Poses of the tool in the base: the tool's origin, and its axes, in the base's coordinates. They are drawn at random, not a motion.
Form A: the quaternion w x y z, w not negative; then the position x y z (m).
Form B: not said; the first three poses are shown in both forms.
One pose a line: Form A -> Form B
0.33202, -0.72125, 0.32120, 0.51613, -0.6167, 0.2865, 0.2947 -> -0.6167, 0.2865, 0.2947, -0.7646, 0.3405, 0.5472, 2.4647
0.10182, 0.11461, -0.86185, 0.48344, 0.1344, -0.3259, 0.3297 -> 0.1344, -0.3259, 0.3297, 0.1152, -0.8664, 0.4860, 2.9376
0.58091, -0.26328, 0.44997, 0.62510, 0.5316, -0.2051, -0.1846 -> 0.5316, -0.2051, -0.1846, -0.3235, 0.5528, 0.7680, 1.9019
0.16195, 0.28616, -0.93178, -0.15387, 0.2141, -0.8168, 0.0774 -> 0.2141, -0.8168, 0.0774, 0.2900, -0.9442, -0.1559, 2.8163
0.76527, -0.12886, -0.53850, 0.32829, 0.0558, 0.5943, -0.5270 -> 0.0558, 0.5943, -0.5270, -0.2002, -0.8366, 0.5100, 1.3987
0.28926, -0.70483, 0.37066, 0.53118, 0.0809, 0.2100, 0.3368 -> 0.0809, 0.2100, 0.3368, -0.7363, 0.3872, 0.5549, 2.5547
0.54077, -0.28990, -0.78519, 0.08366, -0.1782, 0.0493, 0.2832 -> -0.1782, 0.0493, 0.2832, -0.3446, -0.9335, 0.0995, 1.9989
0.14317, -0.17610, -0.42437, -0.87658, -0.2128, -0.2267, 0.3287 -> -0.2128, -0.2267, 0.3287, -0.1779, -0.4288, -0.8857, 2.8543
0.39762, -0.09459, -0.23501, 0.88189, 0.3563, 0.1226, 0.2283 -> 0.3563, 0.1226, 0.2283, -0.1031, -0.2561, 0.9611, 2.3238
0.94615, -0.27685, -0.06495, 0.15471, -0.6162, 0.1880, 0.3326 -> -0.6162, 0.1880, 0.3326, -0.8552, -0.2006, 0.4779, 0.6593
